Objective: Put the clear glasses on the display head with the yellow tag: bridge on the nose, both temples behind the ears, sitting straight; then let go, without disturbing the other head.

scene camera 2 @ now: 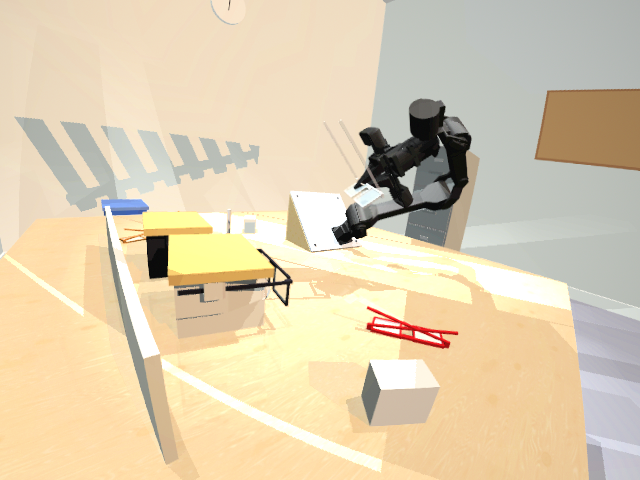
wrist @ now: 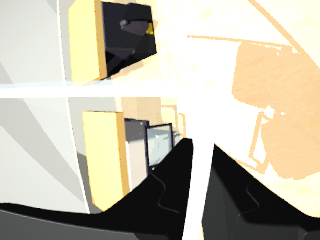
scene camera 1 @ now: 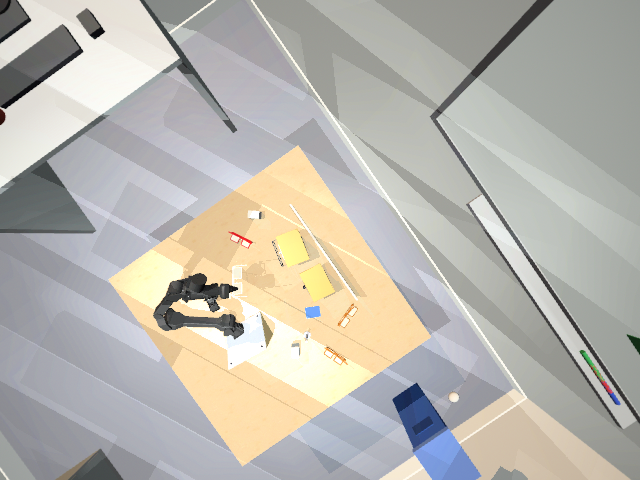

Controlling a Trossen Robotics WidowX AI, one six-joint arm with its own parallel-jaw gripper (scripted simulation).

Scene:
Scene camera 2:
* my gripper: 354, 189
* white cube: 396, 392
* low white wall: 146, 357
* display head: 207, 261
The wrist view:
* my gripper: 194, 148
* display head: 115, 148
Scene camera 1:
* display head: 292, 247

